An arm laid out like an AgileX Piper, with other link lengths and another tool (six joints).
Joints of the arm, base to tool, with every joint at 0 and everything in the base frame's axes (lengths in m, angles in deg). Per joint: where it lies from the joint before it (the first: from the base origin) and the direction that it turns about. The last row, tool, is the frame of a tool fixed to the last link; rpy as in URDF.
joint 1: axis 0 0 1 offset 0.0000 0.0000 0.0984
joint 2: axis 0 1 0 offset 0.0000 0.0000 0.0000
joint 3: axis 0 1 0 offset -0.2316 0.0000 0.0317
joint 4: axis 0.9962 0 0.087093 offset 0.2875 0.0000 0.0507
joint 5: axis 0 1 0 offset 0.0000 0.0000 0.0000
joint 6: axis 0.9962 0 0.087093 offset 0.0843 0.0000 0.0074
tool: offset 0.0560 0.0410 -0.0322 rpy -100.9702 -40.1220 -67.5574
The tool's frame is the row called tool.
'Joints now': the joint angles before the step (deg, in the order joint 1, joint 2, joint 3, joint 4, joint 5, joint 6). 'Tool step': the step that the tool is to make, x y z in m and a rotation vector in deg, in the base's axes. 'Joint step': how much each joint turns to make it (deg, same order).
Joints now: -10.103 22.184 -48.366 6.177 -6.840 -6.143
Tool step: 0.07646 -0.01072 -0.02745 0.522 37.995 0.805
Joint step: 0.003 24.866 -23.386 -2.103 36.214 -2.865
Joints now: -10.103 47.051 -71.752 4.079 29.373 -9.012
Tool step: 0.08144 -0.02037 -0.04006 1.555 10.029 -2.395
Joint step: 0.000 17.648 -6.800 -4.920 -0.760 4.263
